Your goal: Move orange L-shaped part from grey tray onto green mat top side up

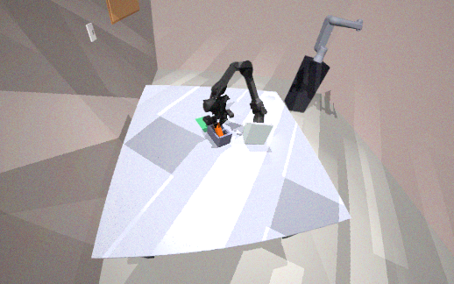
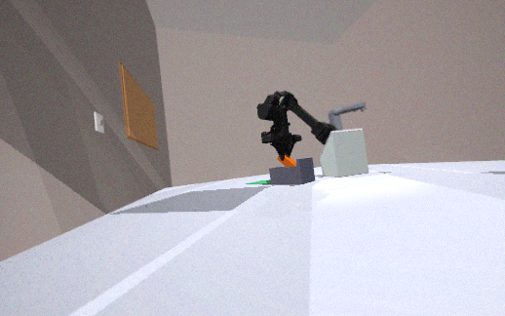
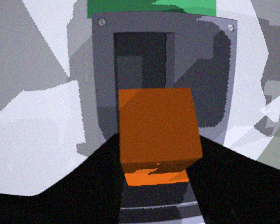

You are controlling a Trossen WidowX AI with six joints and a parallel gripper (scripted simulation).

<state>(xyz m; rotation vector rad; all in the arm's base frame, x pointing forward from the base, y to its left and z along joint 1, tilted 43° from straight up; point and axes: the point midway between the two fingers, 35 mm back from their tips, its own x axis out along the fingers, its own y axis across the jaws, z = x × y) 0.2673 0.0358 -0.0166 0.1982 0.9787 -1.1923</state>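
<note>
The green mat is 70 mm ahead of my gripper tip, 130 mm to the right of it and 110 mm below it. Also, from my gripper tip: orange L-shaped part (30 mm behind, 20 mm to the left, 30 mm below).
</note>
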